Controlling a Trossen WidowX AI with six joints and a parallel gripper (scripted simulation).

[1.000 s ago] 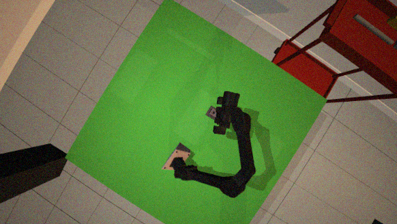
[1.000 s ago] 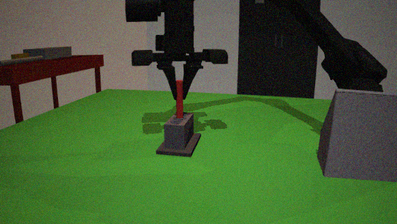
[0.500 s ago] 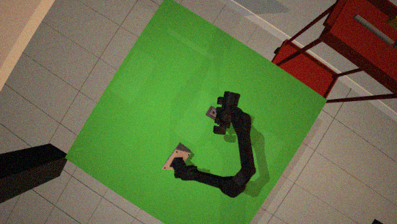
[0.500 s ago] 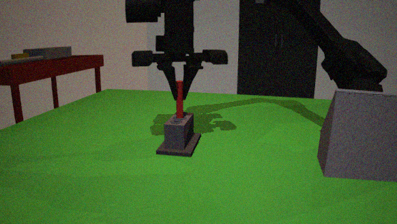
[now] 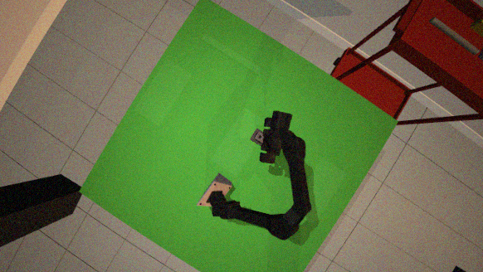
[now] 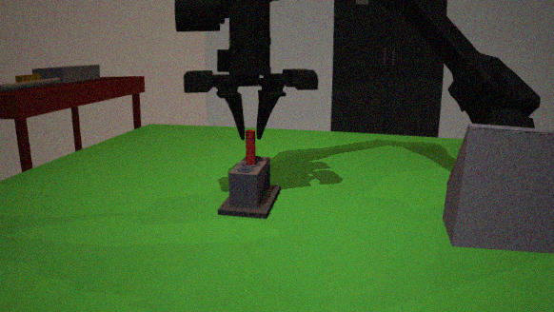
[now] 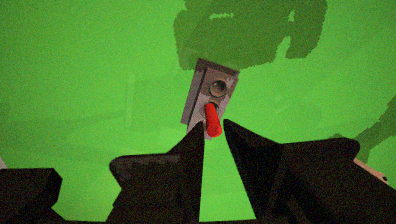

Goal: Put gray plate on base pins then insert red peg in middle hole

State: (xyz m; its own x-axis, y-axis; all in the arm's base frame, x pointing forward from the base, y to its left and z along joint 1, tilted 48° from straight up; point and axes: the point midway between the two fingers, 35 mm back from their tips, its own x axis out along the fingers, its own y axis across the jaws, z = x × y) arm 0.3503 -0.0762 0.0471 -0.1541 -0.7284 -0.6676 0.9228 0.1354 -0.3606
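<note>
The red peg lies 30 mm below my gripper tip. From my gripper tip the other things lie so: gray plate: 50 mm below; gray base: 90 mm below.
</note>
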